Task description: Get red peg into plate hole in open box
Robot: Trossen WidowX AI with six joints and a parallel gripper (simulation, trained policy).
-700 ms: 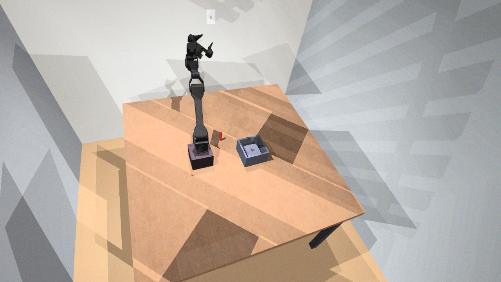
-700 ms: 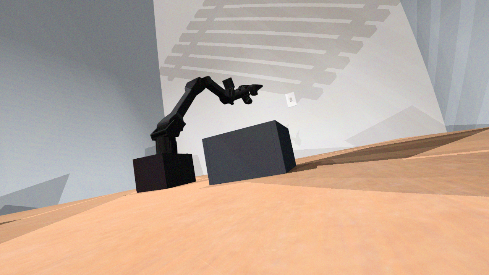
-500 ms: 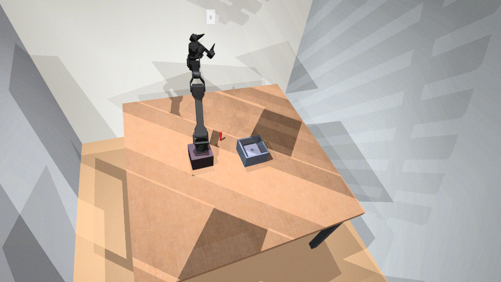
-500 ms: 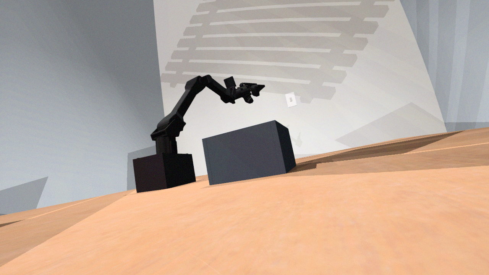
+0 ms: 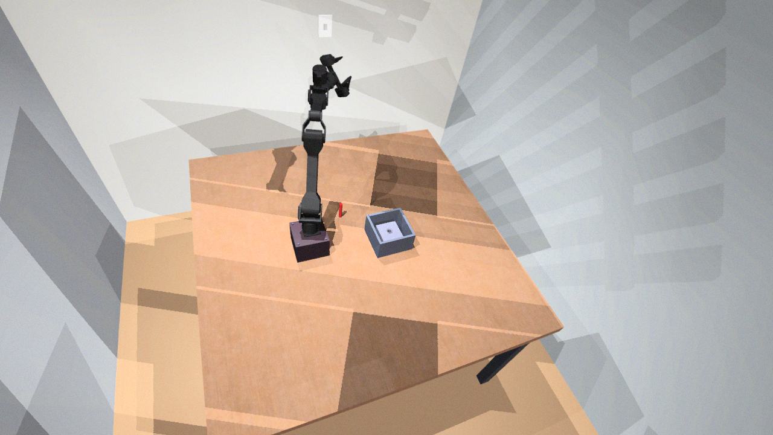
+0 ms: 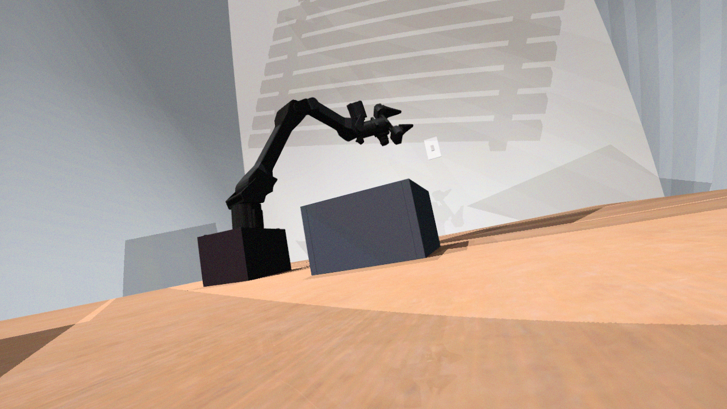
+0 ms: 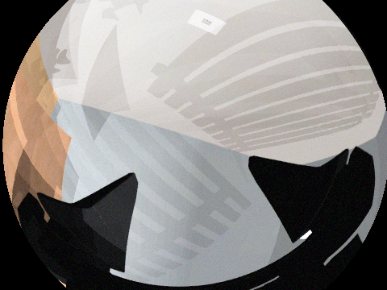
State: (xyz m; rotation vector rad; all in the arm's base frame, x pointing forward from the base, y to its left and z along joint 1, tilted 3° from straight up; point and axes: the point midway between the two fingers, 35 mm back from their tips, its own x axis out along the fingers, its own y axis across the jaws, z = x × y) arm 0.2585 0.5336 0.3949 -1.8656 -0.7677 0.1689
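Right now the red peg is 45 cm to the right of my gripper tip, 43 cm below it and 14 cm behind it. Round my gripper tip: pale plate: 63 cm to the right, 42 cm below, 3 cm ahead; grey box: 63 cm to the right, 44 cm below, 3 cm ahead.
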